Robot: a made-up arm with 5 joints.
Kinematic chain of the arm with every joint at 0, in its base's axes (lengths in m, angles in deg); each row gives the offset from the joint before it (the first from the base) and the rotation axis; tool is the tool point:
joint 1: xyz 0 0 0.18 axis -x
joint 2: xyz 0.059 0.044 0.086 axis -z
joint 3: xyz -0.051 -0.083 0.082 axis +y
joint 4: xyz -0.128 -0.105 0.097 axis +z
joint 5: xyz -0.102 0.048 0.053 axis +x
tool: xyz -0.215 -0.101 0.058
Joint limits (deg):
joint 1: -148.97..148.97
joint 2: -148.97..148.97
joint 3: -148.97..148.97
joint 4: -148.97..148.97
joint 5: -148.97..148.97
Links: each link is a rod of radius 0.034 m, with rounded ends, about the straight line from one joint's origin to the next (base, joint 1, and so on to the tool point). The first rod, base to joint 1, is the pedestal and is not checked.
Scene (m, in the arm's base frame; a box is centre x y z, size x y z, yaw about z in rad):
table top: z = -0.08
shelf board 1: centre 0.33 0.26 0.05 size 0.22 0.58 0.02 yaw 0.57
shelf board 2: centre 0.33 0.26 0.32 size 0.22 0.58 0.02 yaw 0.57
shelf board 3: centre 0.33 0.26 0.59 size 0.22 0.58 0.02 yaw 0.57
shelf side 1: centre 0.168 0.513 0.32 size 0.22 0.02 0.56 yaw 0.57
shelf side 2: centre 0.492 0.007 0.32 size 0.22 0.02 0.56 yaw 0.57
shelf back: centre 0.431 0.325 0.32 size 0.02 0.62 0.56 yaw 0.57
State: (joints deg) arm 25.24 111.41 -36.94 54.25 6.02
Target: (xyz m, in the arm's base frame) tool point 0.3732 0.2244 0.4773
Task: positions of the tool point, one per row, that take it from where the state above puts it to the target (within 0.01 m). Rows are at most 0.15 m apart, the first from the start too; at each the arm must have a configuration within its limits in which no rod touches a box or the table.
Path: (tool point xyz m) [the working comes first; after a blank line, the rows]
Joints at the target: -46.07 133.47 -39.14 -48.43 26.02
Straight joint move there: touches shelf board 2, shelf side 1.

1: -0.2201 0.5943 0.1355
2: -0.1832 0.5873 0.1899
3: -0.1382 0.5673 0.2477
4: -0.0870 0.5317 0.3070
5: -0.0321 0.4783 0.3652
6: 0.0234 0.4053 0.4175
7: 0.0754 0.3128 0.4582
8: 0.1195 0.2032 0.4804
9: 0.1513 0.0821 0.4773
10: 0.1906 0.1356 0.4893
11: 0.2419 0.1799 0.4932
12: 0.3041 0.2109 0.4886
13: 0.3732 0.2244 0.4773

